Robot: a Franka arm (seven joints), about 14 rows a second.
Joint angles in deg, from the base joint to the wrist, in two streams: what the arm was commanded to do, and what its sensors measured. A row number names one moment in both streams.
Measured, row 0: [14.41, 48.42, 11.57, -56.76, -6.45, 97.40, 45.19]
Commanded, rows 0 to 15: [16.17, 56.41, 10.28, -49.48, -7.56, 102.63, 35.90]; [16.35, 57.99, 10.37, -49.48, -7.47, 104.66, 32.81]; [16.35, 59.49, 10.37, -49.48, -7.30, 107.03, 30.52]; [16.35, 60.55, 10.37, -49.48, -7.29, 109.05, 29.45]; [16.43, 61.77, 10.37, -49.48, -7.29, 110.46, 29.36]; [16.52, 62.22, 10.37, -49.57, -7.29, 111.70, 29.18]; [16.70, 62.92, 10.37, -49.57, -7.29, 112.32, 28.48]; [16.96, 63.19, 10.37, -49.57, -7.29, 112.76, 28.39]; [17.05, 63.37, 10.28, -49.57, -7.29, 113.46, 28.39]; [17.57, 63.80, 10.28, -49.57, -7.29, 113.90, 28.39]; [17.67, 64.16, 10.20, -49.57, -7.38, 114.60, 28.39]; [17.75, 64.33, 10.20, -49.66, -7.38, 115.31, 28.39]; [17.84, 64.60, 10.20, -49.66, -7.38, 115.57, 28.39]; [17.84, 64.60, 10.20, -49.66, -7.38, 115.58, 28.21]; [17.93, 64.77, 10.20, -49.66, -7.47, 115.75, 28.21]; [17.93, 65.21, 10.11, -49.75, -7.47, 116.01, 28.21]
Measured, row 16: [17.46, 63.61, 10.23, -52.44, -6.66, 115.87, 29.26]
